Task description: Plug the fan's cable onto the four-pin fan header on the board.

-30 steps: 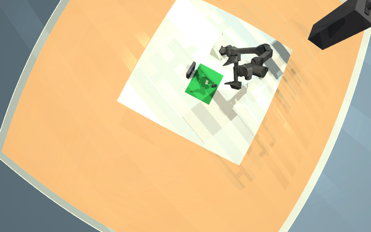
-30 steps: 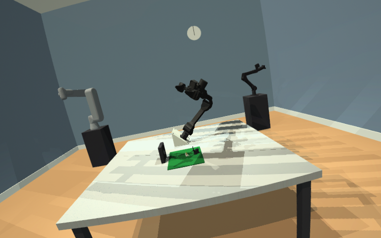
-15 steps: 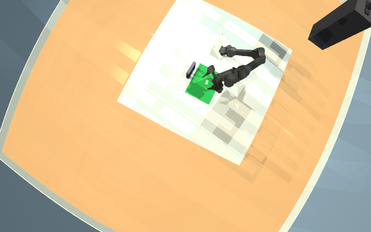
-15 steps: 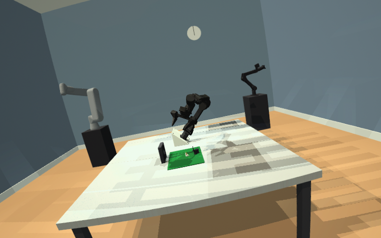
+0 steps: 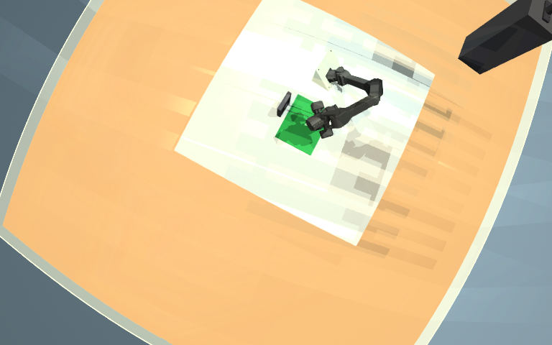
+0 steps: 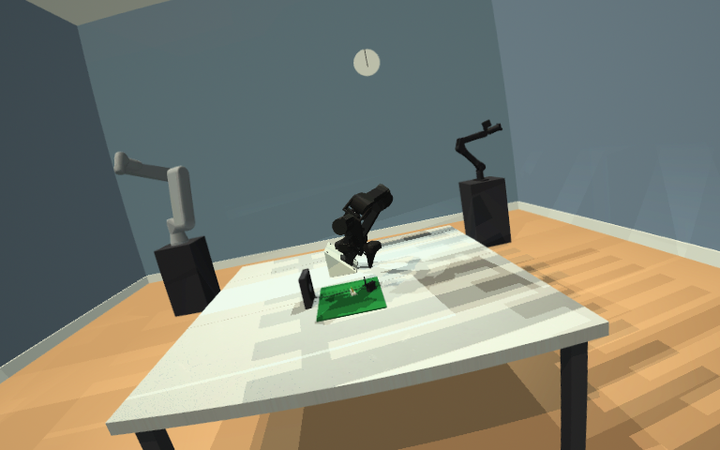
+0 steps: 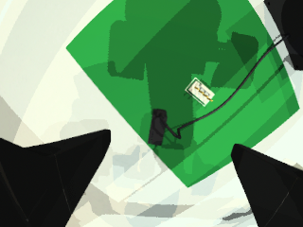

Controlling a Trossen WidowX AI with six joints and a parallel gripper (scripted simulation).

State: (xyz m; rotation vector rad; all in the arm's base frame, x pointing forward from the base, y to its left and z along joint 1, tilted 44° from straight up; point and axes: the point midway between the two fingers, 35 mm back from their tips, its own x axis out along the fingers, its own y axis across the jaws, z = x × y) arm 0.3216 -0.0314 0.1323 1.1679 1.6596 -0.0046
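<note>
Right now my gripper tip is 1 cm past the fan plug, 2 cm to the right of it and 9 cm above it. The rest, counted from my gripper tip: green board: 1 cm ahead, 6 cm to the right, 12 cm below; white four-pin header: 1 cm behind, 5 cm to the right, 11 cm below; black fan: 2 cm behind, 21 cm to the right, 5 cm below.
</note>
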